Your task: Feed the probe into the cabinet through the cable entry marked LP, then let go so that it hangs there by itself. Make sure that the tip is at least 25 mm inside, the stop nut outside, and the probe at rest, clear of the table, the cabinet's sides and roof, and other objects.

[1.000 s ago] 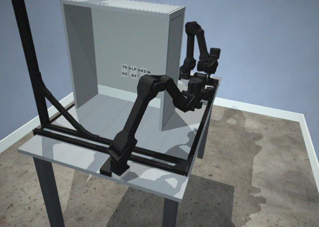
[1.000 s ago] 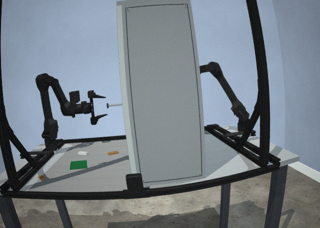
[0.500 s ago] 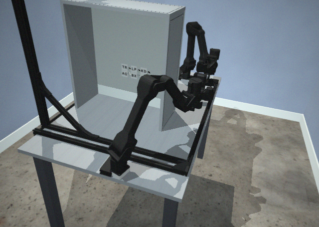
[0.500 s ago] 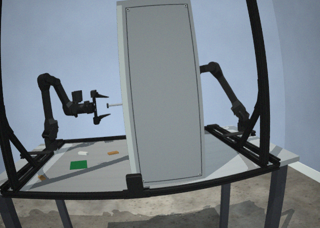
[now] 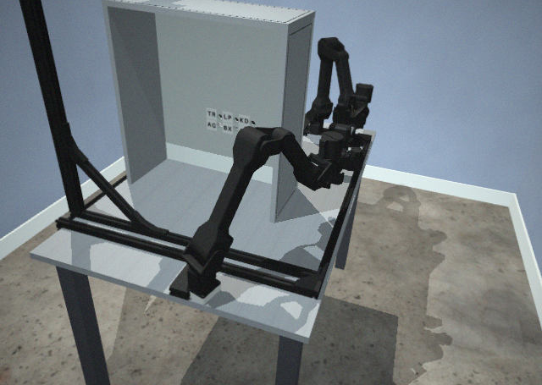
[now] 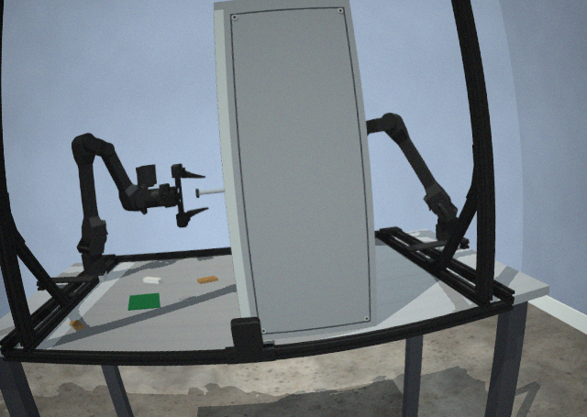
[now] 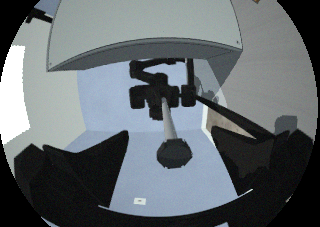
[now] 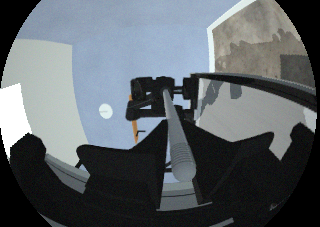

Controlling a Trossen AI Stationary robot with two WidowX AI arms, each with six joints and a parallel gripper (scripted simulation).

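My left gripper is now 10 cm to the left of the rod. Also, from my left hand: white block (24 cm behind, 19 cm below, 12 cm to the left); then green patch (41 cm behind, 20 cm below, 11 cm to the left); then LP label (39 cm behind, 15 cm to the right, 2 cm above).
Right now the rod is 8 cm to the left of my right hand. Round my right hand: white block: 30 cm to the left, 24 cm behind, 19 cm below; then green patch: 41 cm behind, 29 cm to the left, 20 cm below; then LP label: 39 cm behind, 3 cm to the left, 2 cm above.
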